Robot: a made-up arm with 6 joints. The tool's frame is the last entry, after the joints.
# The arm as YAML. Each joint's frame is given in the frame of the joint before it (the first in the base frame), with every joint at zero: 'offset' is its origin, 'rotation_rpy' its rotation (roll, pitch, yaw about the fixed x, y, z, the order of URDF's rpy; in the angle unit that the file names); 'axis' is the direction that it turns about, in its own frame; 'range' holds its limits. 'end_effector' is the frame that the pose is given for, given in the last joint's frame.
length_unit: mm
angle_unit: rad
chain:
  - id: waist
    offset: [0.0, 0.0, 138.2]
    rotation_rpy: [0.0, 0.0, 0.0]
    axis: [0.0, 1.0, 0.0]
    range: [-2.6, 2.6]
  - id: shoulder
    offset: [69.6, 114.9, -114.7]
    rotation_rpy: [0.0, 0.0, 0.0]
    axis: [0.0, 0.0, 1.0]
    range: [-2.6, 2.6]
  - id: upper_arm
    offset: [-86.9, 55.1, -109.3]
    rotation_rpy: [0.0, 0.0, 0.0]
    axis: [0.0, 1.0, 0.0]
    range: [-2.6, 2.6]
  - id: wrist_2
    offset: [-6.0, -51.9, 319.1]
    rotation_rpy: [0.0, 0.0, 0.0]
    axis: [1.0, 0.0, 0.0]
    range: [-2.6, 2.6]
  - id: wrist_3
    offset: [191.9, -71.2, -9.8]
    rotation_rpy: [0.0, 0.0, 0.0]
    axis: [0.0, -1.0, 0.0]
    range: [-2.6, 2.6]
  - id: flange
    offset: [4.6, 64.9, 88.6]
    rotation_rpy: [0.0, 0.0, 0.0]
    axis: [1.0, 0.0, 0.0]
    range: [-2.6, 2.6]
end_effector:
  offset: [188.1, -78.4, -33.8]
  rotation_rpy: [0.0, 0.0, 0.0]
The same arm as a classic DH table. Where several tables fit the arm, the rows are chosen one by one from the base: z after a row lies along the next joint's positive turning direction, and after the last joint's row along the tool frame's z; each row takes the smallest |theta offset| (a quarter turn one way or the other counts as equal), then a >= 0, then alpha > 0; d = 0 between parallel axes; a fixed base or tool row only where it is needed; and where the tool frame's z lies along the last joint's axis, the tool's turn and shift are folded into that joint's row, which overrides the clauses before.
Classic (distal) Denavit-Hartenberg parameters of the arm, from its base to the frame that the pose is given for. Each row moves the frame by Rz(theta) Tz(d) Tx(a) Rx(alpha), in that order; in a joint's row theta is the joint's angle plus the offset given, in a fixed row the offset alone. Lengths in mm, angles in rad.
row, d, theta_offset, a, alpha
base (fixed), 138.2, 0.0000, 0.0, -1.5708
waist, 114.9, 0.0000, 69.6, 1.5708
shoulder, -224.0, 0.0000, -86.9, -1.5708
upper_arm, 3.2, -1.5708, 319.1, -1.5708
wrist_2, 185.9, 0.0000, -9.8, -1.5708
wrist_3, 6.3, 0.0000, 88.6, 1.5708
flange, 192.7, 1.5708, 78.4, 1.5708
tool (fixed), -33.8, 1.5708, 0.0, 0.0000
Joint limits (rad, base to tool): -2.6000..2.6000 -2.6000..2.6000 -2.6000..2.6000 -2.6000..2.6000 -2.6000..2.6000 -2.6000..2.6000

